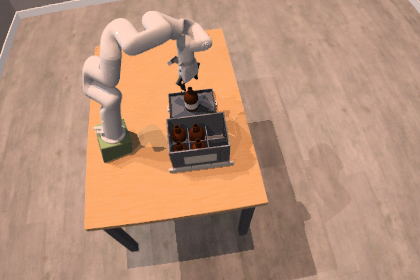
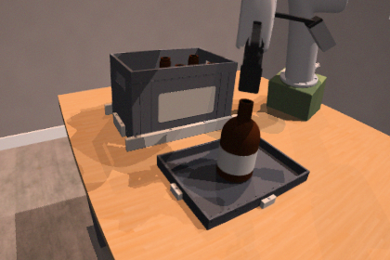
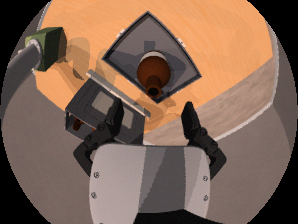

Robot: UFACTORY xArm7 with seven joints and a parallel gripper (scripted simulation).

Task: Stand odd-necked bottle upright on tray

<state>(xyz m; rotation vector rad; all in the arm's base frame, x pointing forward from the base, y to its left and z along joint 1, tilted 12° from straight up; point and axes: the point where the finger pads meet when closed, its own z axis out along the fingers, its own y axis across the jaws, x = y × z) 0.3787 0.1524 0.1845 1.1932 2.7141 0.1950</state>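
Right now the glass bottle is 12 cm below my hand. From my hand the other things lie so: crate (27 cm to the right, 12 cm below); dark tray (19 cm below).
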